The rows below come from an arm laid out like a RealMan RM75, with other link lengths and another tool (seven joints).
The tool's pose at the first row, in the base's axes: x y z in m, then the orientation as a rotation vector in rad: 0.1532, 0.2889, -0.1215, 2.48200, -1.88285, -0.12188
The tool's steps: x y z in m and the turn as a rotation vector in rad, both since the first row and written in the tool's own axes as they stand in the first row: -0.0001, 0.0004, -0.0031, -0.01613, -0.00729, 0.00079; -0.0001, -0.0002, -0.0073, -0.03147, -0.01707, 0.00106; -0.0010, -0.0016, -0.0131, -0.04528, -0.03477, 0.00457; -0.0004, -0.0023, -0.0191, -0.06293, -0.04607, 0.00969; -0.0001, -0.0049, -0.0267, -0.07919, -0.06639, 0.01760; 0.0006, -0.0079, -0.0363, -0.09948, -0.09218, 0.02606
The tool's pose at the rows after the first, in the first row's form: 0.1530, 0.2888, -0.1184, 2.47382, -1.87791, -0.14570; 0.1539, 0.2888, -0.1142, 2.46751, -1.87356, -0.17185; 0.1555, 0.2899, -0.1085, 2.46194, -1.87666, -0.20652; 0.1568, 0.2894, -0.1026, 2.44957, -1.87709, -0.23631; 0.1599, 0.2896, -0.0952, 2.43844, -1.88453, -0.27621; 0.1637, 0.2894, -0.0859, 2.42546, -1.89179, -0.32648
